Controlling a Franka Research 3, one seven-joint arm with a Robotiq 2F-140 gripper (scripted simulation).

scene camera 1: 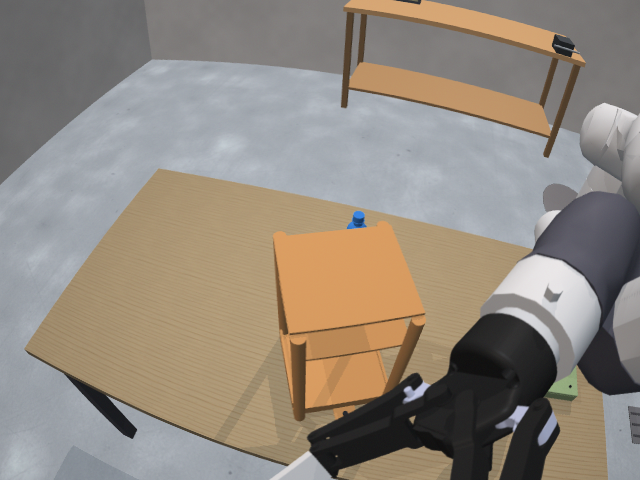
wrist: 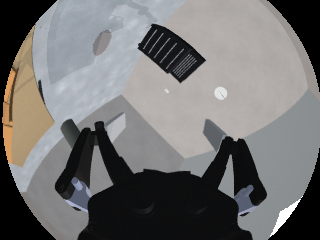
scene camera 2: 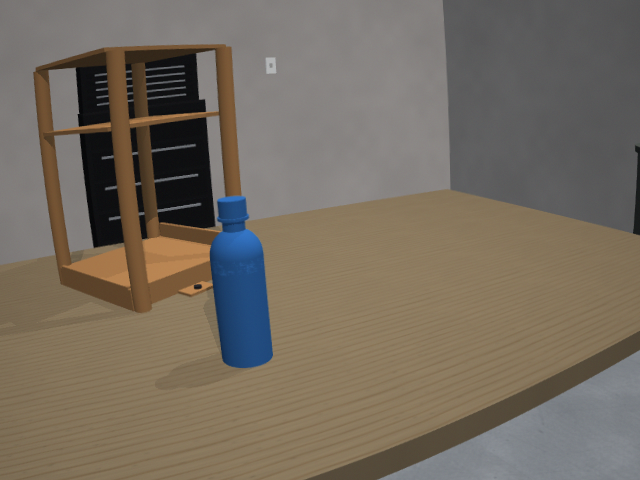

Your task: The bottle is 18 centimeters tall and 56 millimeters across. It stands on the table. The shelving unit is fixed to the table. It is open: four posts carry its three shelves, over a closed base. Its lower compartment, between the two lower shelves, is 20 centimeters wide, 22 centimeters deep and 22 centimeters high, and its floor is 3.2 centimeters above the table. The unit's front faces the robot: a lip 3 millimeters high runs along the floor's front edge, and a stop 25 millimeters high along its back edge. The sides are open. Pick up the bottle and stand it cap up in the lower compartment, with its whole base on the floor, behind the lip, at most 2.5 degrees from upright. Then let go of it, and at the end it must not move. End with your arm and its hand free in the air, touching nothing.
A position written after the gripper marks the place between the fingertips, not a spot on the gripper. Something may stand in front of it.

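You can see the gripper (wrist: 165, 123), but the blue bottle is out of frame in the wrist view. There's a shelving unit (scene camera 1: 331, 280) too. Then scene camera 2 shows the shelving unit (scene camera 2: 177, 258) as well, and with it a blue bottle (scene camera 2: 236, 254).
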